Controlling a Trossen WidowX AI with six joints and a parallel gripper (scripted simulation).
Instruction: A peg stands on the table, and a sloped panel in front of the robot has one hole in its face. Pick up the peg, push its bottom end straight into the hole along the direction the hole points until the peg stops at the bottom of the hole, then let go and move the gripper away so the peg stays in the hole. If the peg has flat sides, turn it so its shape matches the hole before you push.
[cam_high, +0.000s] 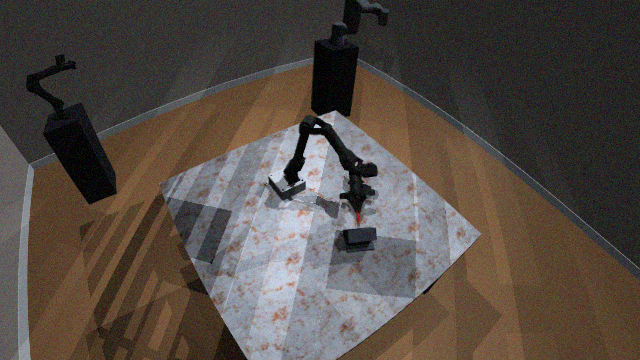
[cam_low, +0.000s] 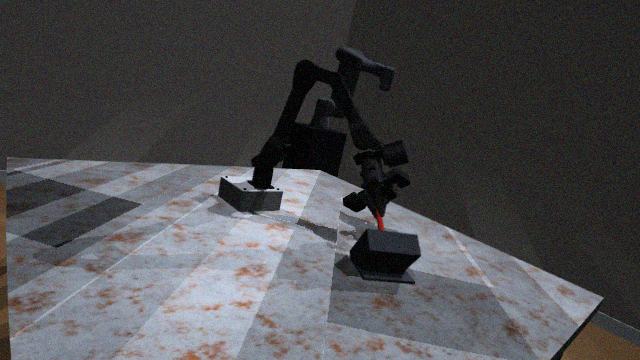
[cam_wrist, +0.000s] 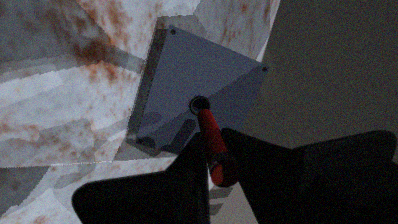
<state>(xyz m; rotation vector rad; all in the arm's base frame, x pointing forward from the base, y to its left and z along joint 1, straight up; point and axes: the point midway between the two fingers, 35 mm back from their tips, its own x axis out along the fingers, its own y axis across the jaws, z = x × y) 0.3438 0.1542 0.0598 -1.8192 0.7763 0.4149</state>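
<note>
The dark sloped panel lies 70 mm ahead of my gripper tip, 30 mm to the right of it and 60 mm below it. From my gripper tip the other things lie so: red round peg: 10 mm behind, 10 mm above.
</note>
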